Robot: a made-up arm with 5 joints.
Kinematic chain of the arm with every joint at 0, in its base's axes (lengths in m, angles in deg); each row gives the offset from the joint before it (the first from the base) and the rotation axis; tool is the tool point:
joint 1: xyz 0 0 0.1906 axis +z
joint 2: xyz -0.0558 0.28 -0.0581 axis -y
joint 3: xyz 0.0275 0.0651 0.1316 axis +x
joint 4: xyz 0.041 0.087 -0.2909 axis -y
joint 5: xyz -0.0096 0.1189 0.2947 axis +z
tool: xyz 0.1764 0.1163 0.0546
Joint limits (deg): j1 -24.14..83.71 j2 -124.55..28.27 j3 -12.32..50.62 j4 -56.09..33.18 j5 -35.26..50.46
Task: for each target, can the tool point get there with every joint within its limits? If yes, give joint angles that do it. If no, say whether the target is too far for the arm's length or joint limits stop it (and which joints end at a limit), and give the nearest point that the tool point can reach.
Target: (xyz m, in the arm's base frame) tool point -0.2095 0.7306 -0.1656
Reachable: yes | joints 38.43 -82.05 33.60 -34.89 28.12
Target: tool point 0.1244 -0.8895 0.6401
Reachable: no: joint limits stop it (at a limit: joint 1, joint 2, joint 3, joint 4, joint 5) | nearest point -0.4028 -0.1407 0.4682 | short by 0.932 m
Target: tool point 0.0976 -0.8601 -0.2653
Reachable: no: joint limits stop it (at a limit: joint 1, joint 2, joint 3, joint 4, joint 5) | nearest point -0.5310 -0.4056 -0.1600 | short by 0.783 m
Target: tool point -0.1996 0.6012 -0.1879
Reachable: yes | joints 45.14 -102.21 42.87 -3.84 7.78
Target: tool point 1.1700 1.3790 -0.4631
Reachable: no: too far | nearest point 0.5324 0.6275 -0.1616 | short by 1.031 m
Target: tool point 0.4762 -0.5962 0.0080
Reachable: no: joint limits stop it (at a limit: joint 1, joint 3, joint 5) | nearest point 0.4481 0.2251 0.0693 | short by 0.824 m
